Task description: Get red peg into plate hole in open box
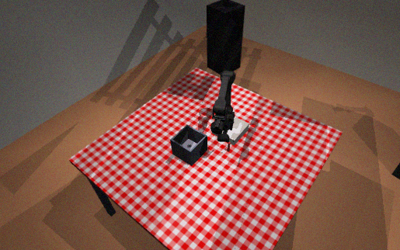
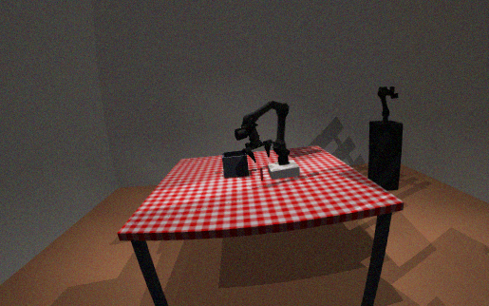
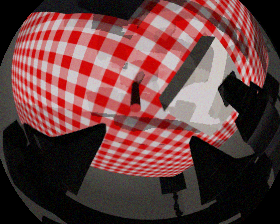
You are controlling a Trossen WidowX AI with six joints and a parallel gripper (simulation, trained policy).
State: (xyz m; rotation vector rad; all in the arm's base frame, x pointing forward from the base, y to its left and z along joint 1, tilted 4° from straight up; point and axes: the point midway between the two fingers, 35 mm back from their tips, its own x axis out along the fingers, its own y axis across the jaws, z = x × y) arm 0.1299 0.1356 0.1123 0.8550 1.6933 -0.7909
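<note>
Right now the red peg is 9 cm below my gripper tip, 1 cm to the left of it and 1 cm ahead of it.
</note>
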